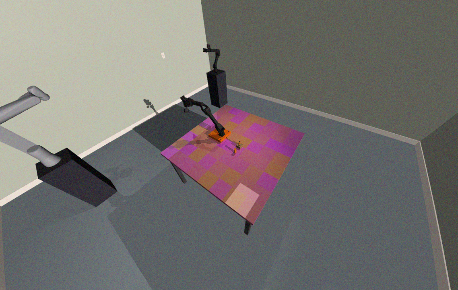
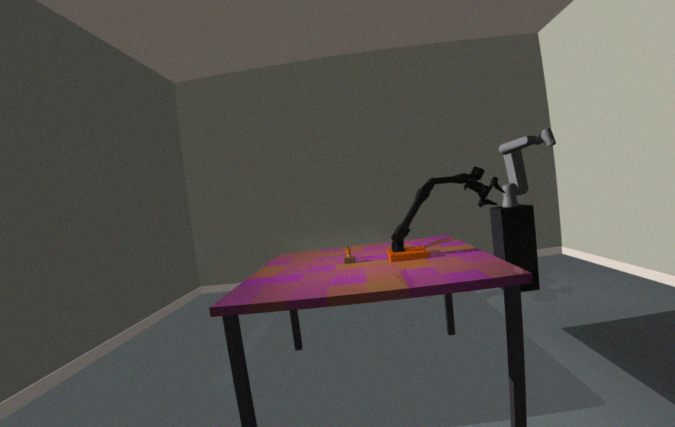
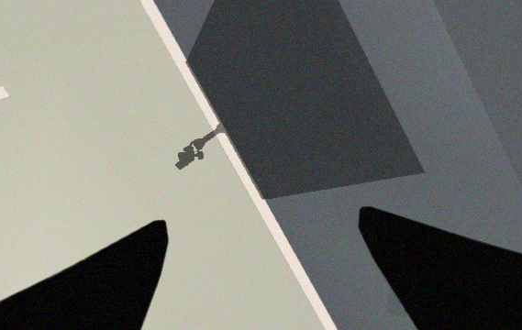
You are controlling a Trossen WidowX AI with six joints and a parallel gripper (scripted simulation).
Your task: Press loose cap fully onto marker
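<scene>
My gripper tip is now 920 mm short of the orange cap, 240 mm above it and 70 mm to the left of it. The rest, counted from my gripper tip: holder block (910 mm ahead, 250 mm below, 30 mm to the left).
</scene>
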